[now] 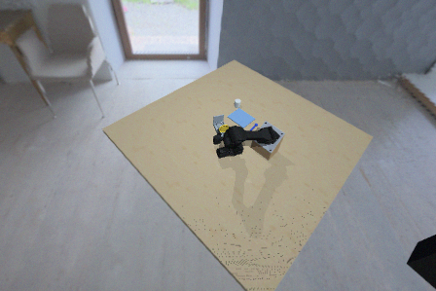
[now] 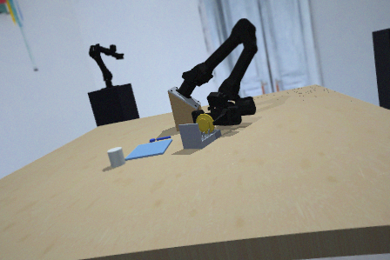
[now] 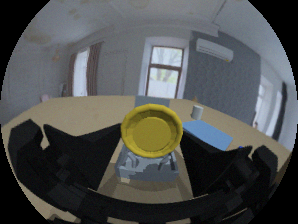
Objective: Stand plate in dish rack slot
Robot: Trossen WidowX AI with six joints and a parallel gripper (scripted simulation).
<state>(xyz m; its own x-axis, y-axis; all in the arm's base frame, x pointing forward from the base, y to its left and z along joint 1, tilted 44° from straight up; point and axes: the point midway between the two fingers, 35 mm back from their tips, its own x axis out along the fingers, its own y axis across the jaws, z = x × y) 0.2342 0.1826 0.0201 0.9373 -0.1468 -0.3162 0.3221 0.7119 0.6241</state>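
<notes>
The grey dish rack is 2 cm ahead of my gripper tip, 1 cm to the right of it and 3 cm below it. From my gripper tip the other things lie so: blue utensil 8 cm behind, 21 cm to the right, 5 cm below; white cup 14 cm ahead, 26 cm to the right, 3 cm below; yellow plate 1 cm behind.
</notes>
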